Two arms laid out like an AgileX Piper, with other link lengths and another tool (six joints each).
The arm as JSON. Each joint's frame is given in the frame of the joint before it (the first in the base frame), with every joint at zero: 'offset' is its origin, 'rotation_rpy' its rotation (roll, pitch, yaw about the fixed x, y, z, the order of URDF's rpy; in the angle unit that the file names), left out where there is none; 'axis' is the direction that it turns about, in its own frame. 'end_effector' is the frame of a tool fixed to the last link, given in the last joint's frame.
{
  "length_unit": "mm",
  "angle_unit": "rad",
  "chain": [
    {
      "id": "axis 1",
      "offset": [
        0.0,
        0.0,
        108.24
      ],
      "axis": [
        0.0,
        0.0,
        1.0
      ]
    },
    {
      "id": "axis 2",
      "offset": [
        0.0,
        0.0,
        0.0
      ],
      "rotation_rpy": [
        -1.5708,
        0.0,
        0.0
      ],
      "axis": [
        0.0,
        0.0,
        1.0
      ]
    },
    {
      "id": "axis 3",
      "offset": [
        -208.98,
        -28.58,
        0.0
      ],
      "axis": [
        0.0,
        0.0,
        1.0
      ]
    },
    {
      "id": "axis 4",
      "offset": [
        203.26,
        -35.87,
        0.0
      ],
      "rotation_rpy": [
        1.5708,
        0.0,
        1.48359
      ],
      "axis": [
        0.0,
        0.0,
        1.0
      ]
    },
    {
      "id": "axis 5",
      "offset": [
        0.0,
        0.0,
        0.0
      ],
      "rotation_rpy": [
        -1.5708,
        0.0,
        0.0
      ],
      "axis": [
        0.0,
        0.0,
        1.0
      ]
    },
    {
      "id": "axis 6",
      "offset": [
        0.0,
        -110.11,
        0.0
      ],
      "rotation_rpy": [
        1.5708,
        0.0,
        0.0
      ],
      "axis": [
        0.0,
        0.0,
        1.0
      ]
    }
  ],
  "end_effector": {
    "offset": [
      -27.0,
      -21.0,
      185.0
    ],
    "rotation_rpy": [
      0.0,
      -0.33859,
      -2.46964
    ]
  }
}
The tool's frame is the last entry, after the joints.
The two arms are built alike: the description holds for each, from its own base.
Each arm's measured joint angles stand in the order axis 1, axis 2, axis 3, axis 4, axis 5, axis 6.
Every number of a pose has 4 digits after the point. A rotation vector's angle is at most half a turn.
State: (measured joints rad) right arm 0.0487 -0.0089 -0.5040 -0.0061 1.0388 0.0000; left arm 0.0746 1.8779 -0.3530 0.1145 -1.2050 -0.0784
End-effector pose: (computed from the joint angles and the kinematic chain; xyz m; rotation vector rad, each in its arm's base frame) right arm 0.2297 -0.0113 0.1652 -2.4152 0.6166 -0.9930; left arm 0.4280 -0.0195 0.0566 -2.3125 0.5973 -1.2776
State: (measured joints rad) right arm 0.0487 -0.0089 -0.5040 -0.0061 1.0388 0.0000; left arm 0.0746 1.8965 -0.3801 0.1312 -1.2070 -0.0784
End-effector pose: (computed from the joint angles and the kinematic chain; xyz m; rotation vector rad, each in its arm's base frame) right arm 0.2297 -0.0113 0.1652 -2.4152 0.6166 -0.9930; left arm 0.4331 -0.0239 0.0582 -2.3019 0.6157 -1.2946
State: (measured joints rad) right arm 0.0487 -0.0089 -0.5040 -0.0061 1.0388 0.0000; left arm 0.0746 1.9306 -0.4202 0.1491 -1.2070 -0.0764
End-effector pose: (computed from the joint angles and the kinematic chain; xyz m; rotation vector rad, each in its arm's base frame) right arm 0.2297 -0.0113 0.1652 -2.4152 0.6166 -0.9930; left arm 0.4402 -0.0284 0.0567 -2.2928 0.6385 -1.3063
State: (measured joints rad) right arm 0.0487 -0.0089 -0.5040 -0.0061 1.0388 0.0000; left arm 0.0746 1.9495 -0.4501 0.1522 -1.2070 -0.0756
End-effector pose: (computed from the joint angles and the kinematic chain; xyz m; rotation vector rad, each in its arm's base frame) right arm 0.2297 -0.0113 0.1652 -2.4152 0.6166 -0.9930; left arm 0.4461 -0.0289 0.0585 -2.2823 0.6399 -1.3182
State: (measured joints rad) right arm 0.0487 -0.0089 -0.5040 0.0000 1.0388 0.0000; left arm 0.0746 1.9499 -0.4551 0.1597 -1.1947 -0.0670
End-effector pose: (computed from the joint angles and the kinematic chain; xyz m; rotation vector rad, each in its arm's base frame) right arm 0.2297 -0.0098 0.1650 -2.4113 0.6141 -0.9886; left arm 0.4465 -0.0310 0.0561 -2.2790 0.6588 -1.3081
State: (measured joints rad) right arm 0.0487 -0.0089 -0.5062 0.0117 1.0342 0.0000; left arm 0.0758 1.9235 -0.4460 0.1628 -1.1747 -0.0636
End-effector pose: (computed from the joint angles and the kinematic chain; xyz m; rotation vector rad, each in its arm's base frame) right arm 0.2300 -0.0070 0.1671 -2.3991 0.6071 -0.9878; left arm 0.4449 -0.0313 0.0587 -2.2754 0.6655 -1.3022
